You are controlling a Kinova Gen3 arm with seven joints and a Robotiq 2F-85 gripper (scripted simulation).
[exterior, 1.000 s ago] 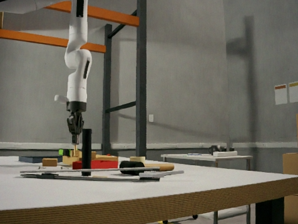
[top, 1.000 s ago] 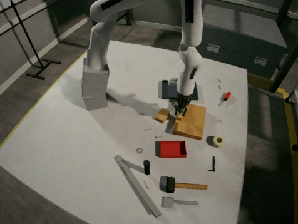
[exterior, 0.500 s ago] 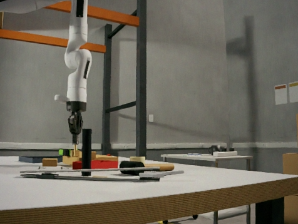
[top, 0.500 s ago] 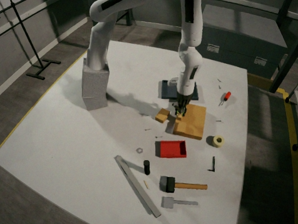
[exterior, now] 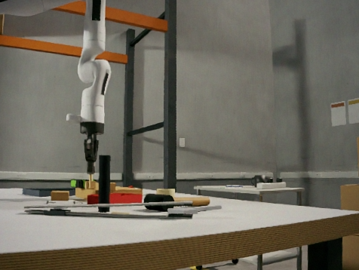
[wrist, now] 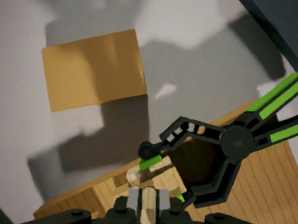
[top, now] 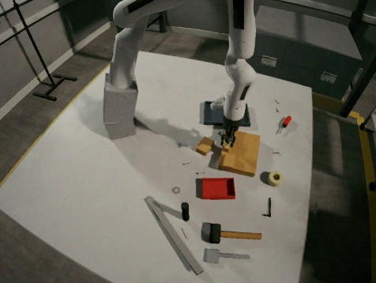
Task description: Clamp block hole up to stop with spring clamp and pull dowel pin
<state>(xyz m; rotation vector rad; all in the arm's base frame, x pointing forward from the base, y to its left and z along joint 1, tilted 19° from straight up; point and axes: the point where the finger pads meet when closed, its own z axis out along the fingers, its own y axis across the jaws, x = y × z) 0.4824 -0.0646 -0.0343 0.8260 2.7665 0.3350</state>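
Right now my hand is 2 cm above the dowel pin. Round my hand: pale wooden block 5 cm below; wooden bench board 7 cm below, 6 cm ahead; tan wooden block 9 cm behind, 8 cm below, 1 cm to the left.
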